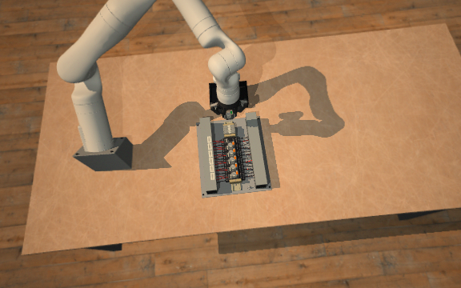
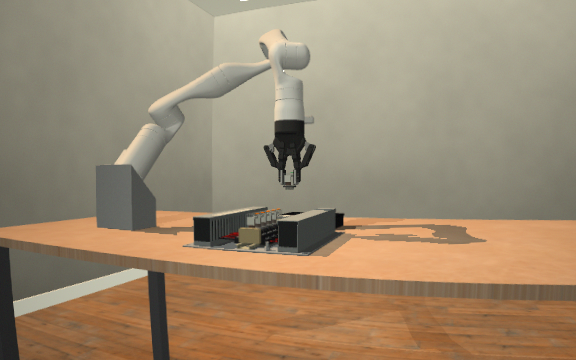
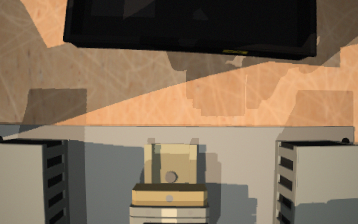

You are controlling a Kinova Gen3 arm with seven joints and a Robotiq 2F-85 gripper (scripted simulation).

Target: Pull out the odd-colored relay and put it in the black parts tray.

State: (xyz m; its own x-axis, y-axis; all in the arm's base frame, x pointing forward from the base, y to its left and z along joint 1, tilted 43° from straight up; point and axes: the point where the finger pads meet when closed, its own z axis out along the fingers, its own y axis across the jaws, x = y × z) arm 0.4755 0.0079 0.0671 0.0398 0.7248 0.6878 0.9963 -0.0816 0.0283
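Right now my hand is 20 mm short of the black parts tray, 150 mm to the right of it and 120 mm above it. From my hand the other things lie so: relay panel 10 mm behind, 110 mm to the right, 110 mm below.
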